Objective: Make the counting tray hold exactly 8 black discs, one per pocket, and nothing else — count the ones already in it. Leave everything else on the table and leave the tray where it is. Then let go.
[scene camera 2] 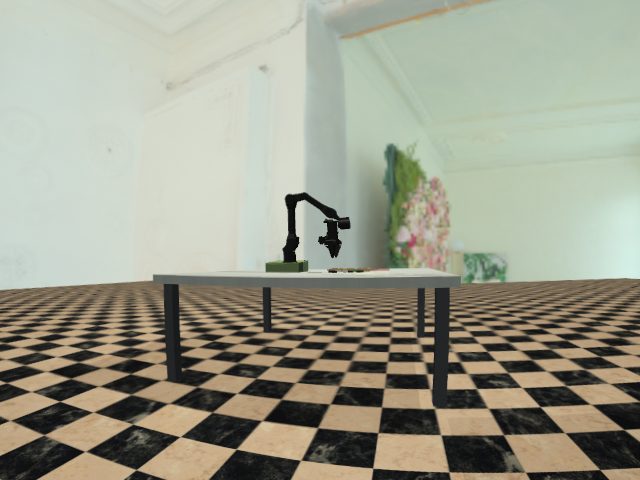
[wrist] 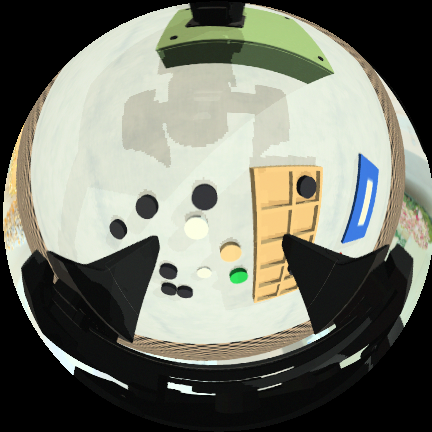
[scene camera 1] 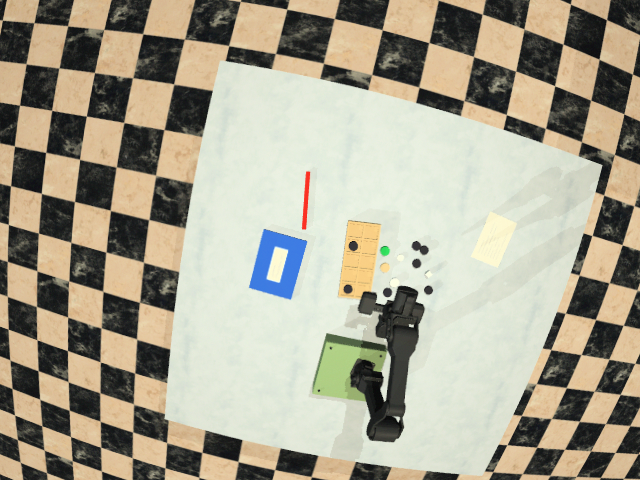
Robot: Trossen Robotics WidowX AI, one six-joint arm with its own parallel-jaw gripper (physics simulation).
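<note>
The tan counting tray [scene camera 1: 369, 250] [wrist: 272, 187] has two columns of pockets. One black disc [scene camera 1: 347, 289] [wrist: 306, 186] sits in the end pocket nearest the green base, in the column away from the loose discs. Another black disc [scene camera 1: 353, 245] sits in the same column near the other end; a finger mostly hides it in the wrist view. Several black discs lie loose beside the tray, among them one [scene camera 1: 387, 292] [wrist: 204, 196], a second [scene camera 1: 428, 290] [wrist: 147, 206] and a third [scene camera 1: 416, 263] [wrist: 168, 270]. My gripper [scene camera 2: 334, 255] [wrist: 221, 241] is open and empty, above the table near them.
Among the loose discs lie a green disc [scene camera 1: 385, 250] [wrist: 238, 275], a tan disc [scene camera 1: 384, 267] [wrist: 230, 252], cream discs [scene camera 1: 394, 282] [wrist: 196, 228] and a white cube [scene camera 1: 428, 273]. Farther off are a blue plate [scene camera 1: 259, 265] [wrist: 353, 215], a red bar [scene camera 1: 306, 200] and a paper [scene camera 1: 494, 239].
</note>
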